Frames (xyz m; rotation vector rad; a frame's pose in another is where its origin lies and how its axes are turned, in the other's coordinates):
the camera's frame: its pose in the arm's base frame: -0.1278 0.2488 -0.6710 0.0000 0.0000 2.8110
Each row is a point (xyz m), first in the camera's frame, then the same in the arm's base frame.
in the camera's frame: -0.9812 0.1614 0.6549
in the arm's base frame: 0.7479 -0.2224 -0.0161
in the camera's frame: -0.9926 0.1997 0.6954
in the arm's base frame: 0.7462 -0.2623 0.0244
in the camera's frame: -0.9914 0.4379 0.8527
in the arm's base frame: 0.6678 -0.4872 0.1817
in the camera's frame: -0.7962 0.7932 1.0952
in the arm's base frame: 0.3678 -0.7599 0.4242
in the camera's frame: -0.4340 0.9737 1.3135
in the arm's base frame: -0.0334 -0.8131 0.6425
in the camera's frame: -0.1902 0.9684 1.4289
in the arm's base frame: -0.2622 -0.7289 0.7579
